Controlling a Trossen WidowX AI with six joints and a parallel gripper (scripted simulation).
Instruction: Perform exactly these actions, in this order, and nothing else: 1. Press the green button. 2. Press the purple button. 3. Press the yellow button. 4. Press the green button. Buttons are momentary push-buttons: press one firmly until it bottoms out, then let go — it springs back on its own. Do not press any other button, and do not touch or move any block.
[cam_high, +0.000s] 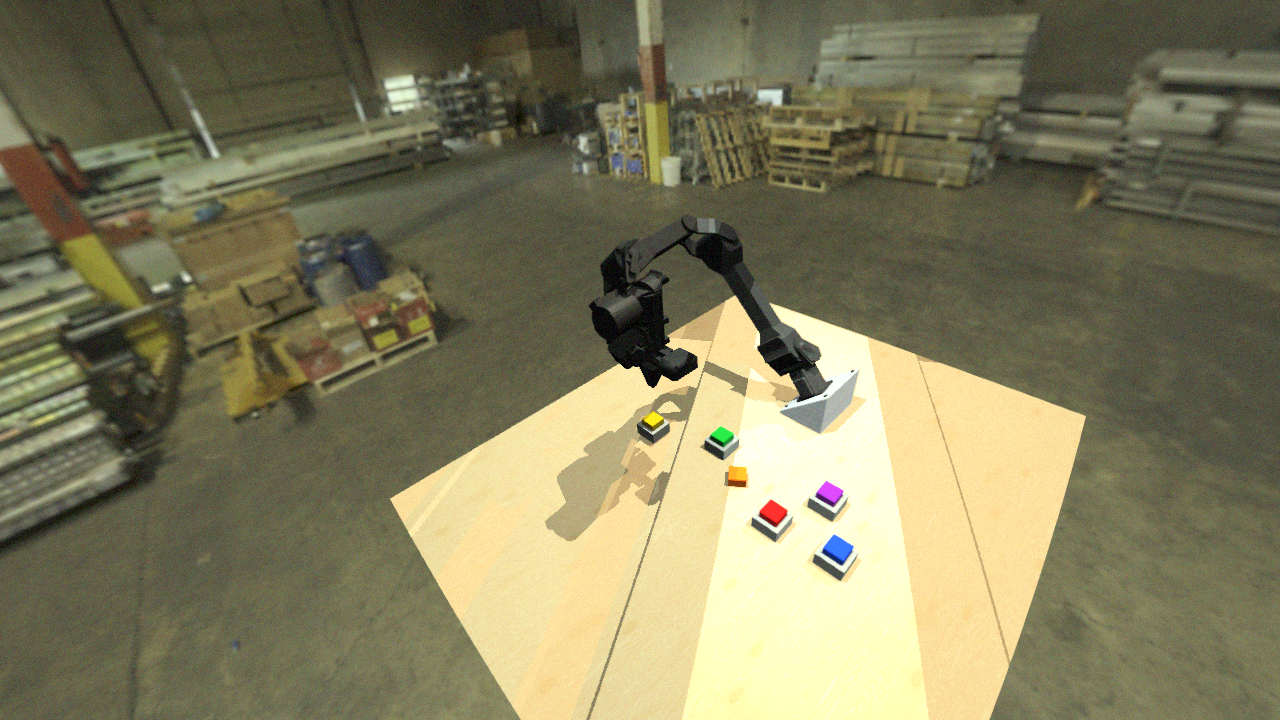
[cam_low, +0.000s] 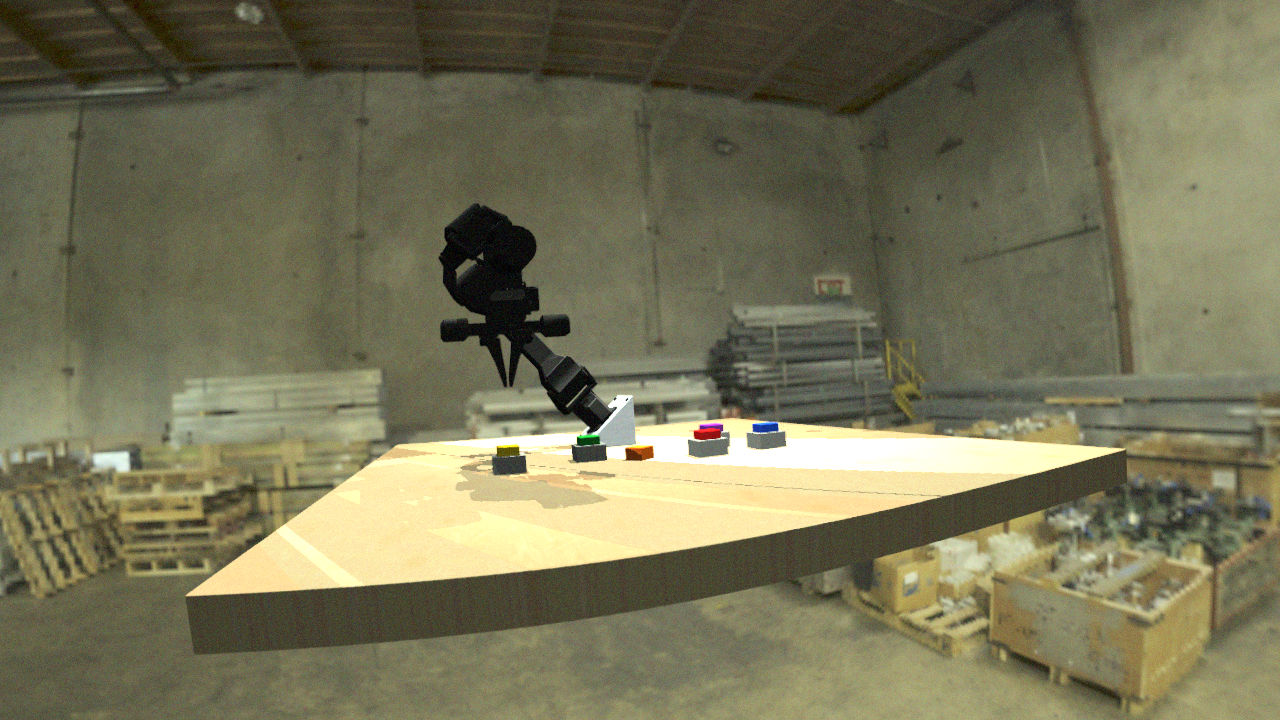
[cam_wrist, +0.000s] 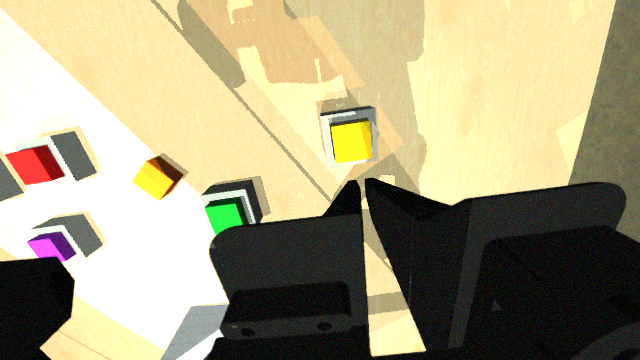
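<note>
Now: the green button 13 cm to the left of my gripper tip, 9 cm below it and 4 cm behind it. Also, from my gripper tip: yellow button 9 cm below, 1 cm to the right; then orange block 20 cm to the left, 12 cm below, 1 cm ahead; then red button 29 cm to the left, 9 cm below, 6 cm ahead.
</note>
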